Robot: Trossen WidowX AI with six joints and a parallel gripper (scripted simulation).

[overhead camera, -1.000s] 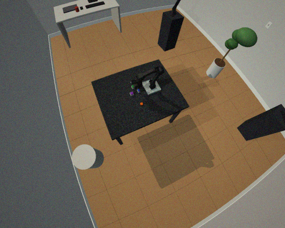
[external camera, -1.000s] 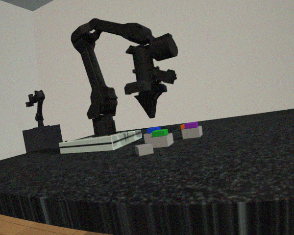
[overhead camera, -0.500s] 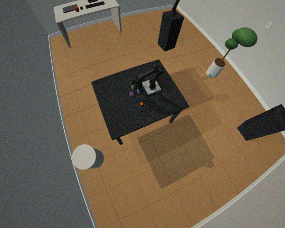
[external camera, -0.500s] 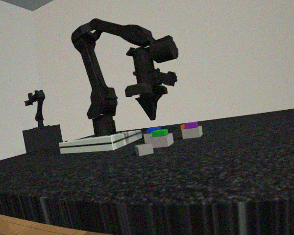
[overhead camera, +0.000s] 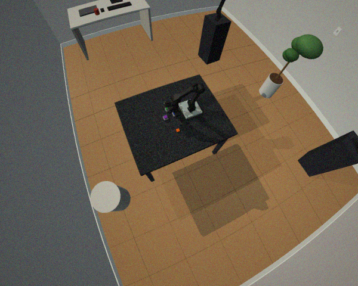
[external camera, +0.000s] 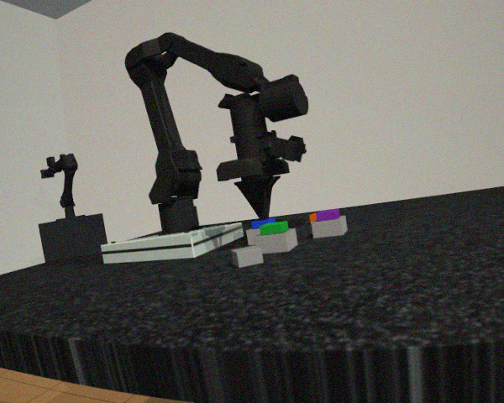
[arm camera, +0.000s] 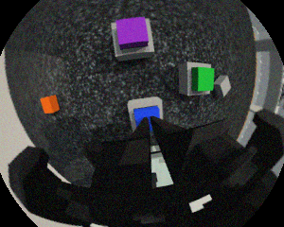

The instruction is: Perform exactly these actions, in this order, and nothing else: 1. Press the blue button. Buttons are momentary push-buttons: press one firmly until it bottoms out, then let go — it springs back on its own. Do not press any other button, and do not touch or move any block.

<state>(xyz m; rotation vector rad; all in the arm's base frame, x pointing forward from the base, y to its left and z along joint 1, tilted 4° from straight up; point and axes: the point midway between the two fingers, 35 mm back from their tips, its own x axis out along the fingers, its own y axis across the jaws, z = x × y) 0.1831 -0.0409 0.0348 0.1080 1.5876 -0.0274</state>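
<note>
Right now my gripper tip is 90 mm to the left of the green button, 40 mm short of it and 10 mm above it. Round my gripper tip: small grey block (170 mm to the right, 30 mm below, 20 mm ahead); then purple button (110 mm ahead, 10 mm below); then blue button (10 mm below).
</note>
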